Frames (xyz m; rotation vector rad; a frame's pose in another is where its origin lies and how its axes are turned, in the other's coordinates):
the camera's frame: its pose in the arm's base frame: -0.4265 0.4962 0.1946 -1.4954 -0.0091 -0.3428
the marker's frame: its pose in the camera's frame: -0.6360 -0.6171 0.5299 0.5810 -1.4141 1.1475
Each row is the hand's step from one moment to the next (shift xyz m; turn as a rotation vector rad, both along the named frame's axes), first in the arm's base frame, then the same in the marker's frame.
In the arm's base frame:
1: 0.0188 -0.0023 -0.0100 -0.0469 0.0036 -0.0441
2: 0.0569 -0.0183 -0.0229 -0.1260 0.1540 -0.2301
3: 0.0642 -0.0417 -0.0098 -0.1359 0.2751 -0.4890
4: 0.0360 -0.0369 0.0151 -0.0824 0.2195 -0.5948
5: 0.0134 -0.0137 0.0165 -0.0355 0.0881 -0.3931
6: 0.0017 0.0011 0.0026 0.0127 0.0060 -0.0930
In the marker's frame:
1: 0.0010 -0.0088 -0.0195 0.0110 0.0633 -0.0049
2: -0.0097 -0.0298 -0.0558 0.1950 0.2231 -0.0688
3: -0.0351 -0.0413 -0.0550 0.3704 0.3743 -0.2367
4: -0.0374 -0.0342 -0.0178 0.3428 0.4002 -0.3620
5: -0.0163 -0.0192 0.0017 0.1721 0.2549 -0.2626
6: 0.0006 -0.0030 0.0012 0.0274 0.0449 -0.0780

